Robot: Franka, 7 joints.
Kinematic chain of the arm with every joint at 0, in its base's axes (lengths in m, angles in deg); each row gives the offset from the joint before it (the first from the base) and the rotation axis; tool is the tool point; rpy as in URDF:
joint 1: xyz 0 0 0.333 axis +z
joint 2: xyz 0 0 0 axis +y
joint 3: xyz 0 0 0.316 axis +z
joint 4: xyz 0.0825 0 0 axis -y
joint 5: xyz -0.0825 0 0.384 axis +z
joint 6: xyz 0 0 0 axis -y
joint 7: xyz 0.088 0 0 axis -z
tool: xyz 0 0 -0.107 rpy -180 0 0
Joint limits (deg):
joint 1: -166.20..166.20
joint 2: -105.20..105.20
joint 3: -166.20..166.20
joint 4: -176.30..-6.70
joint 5: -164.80..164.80
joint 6: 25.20..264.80
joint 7: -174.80..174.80
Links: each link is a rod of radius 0.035 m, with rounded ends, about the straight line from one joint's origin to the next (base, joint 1, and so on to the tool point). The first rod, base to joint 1, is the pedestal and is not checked.
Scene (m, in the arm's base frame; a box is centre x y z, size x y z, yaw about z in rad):
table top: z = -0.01
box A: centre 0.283 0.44 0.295 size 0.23 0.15 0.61 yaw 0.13
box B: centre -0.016 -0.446 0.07 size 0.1 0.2 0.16 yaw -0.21
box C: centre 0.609 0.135 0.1 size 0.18 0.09 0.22 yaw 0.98
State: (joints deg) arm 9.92 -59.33 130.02 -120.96 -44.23 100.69 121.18
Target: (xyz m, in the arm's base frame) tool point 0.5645 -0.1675 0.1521
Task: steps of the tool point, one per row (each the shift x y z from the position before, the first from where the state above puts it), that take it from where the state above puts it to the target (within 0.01 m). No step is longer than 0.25 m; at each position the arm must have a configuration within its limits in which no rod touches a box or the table.
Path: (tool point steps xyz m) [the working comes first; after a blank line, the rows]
Joints at the target: -124.32 -93.55 110.13 -109.80 -48.37 121.46 121.18
Straight joint move there: touches box A, box C.

1: 0.2022 -0.0217 0.0039
2: 0.1278 -0.1039 0.0135
3: 0.0344 -0.1200 0.0234
4: -0.0334 -0.0813 0.0306
5: -0.0527 -0.0226 0.0339
6: 0.0549 -0.0505 -0.0073
7: 0.0434 -0.0680 0.0004
8: 0.0212 -0.0787 0.0113
9: -0.0098 -0.0772 0.0220
10: 0.1259 -0.0323 0.0908
11: 0.1408 0.0263 0.0283
12: 0.1253 0.0446 -0.0698
13: 0.0685 0.0286 -0.1599

